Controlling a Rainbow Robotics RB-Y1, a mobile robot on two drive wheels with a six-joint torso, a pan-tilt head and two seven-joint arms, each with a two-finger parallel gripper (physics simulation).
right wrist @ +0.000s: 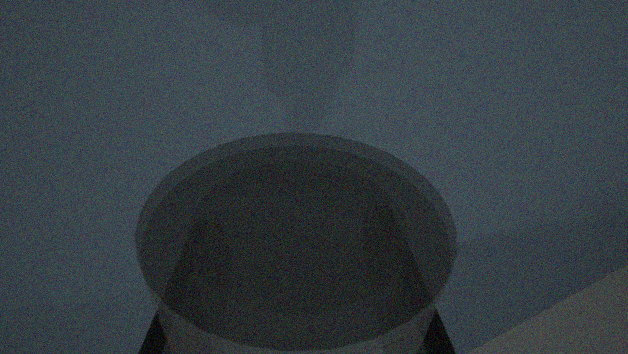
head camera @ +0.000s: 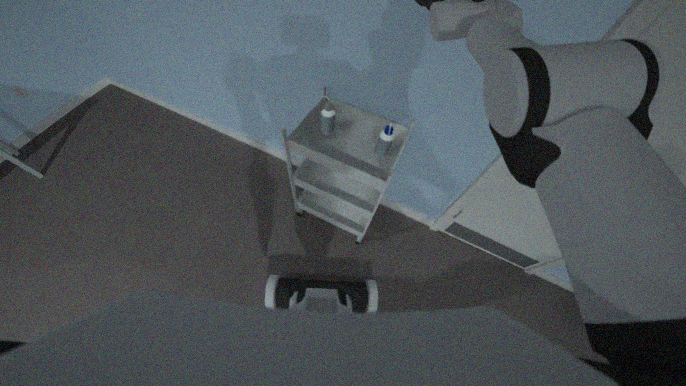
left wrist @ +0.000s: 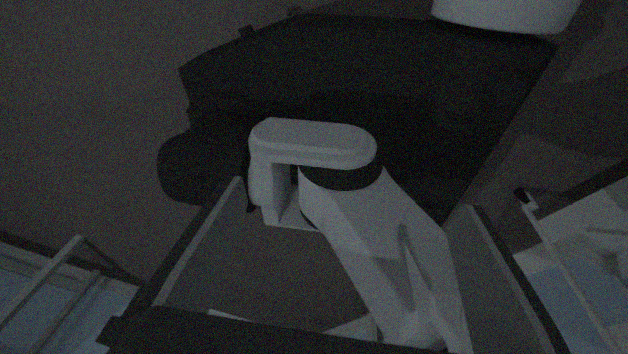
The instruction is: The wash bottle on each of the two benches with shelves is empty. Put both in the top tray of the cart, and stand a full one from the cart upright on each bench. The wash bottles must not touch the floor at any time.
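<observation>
The cart stands near the wall in front of me. On its top tray two wash bottles stand upright: a grey one with a white top at the left, and one with a white shoulder and blue cap at the right. My right gripper is shut on another wash bottle, whose translucent round base faces the right wrist camera. In the head view this hand is mostly cut off by the top edge. My left gripper is open and empty beside my base, pointing down. Bench tops with shelves do not show.
A pale metal leg frame stands at the far left in the head view. A white panelled unit stands right of the cart along the wall. My raised right arm covers the right side. My base wheels show below the cart.
</observation>
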